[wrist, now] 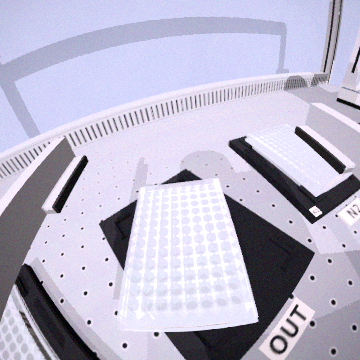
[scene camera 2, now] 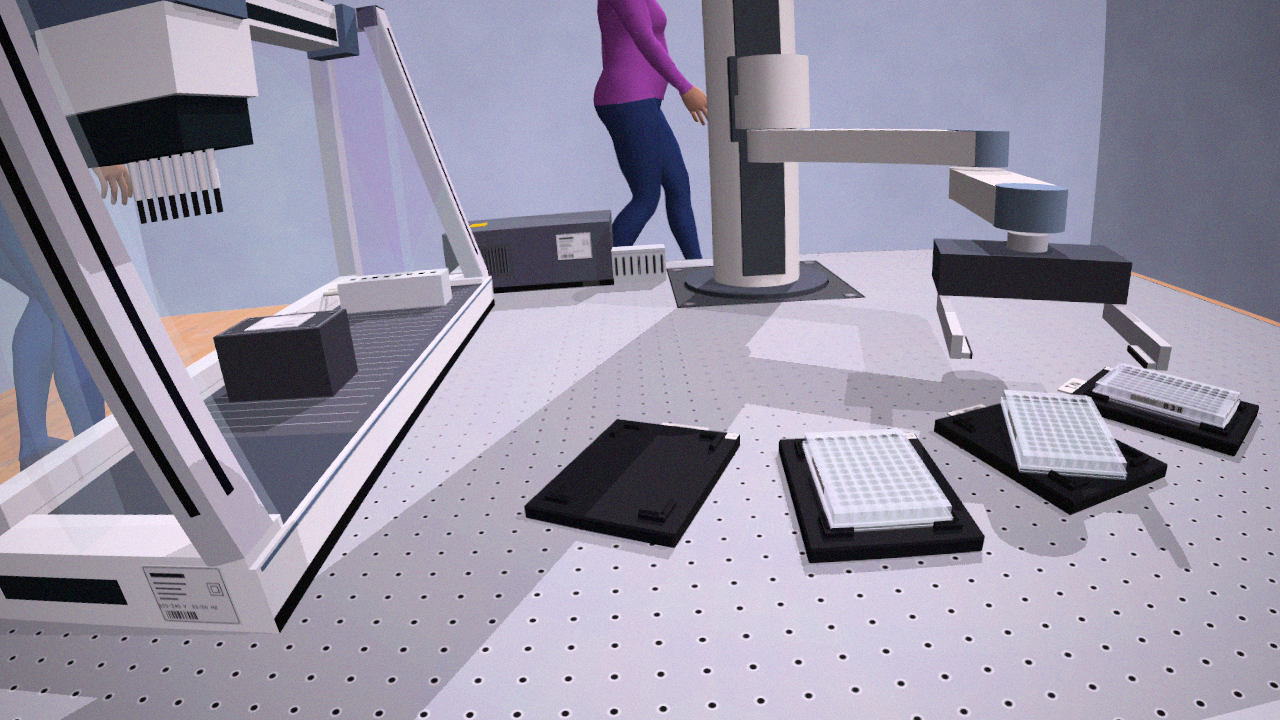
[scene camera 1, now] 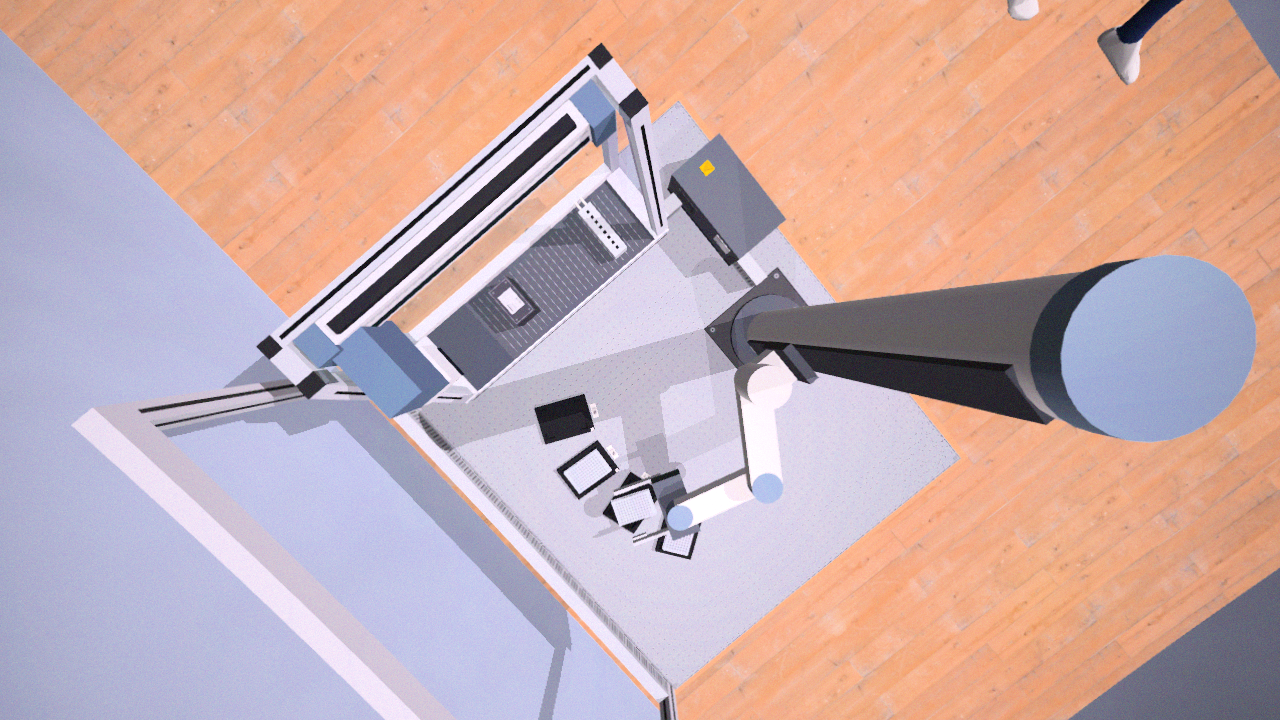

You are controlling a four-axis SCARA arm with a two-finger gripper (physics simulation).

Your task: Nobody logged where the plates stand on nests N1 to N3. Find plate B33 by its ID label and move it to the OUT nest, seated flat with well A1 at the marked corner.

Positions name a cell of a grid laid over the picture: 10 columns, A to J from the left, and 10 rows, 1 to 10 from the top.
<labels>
gripper: wrist F4; scene camera 2 I5; scene camera 1 E8
</labels>
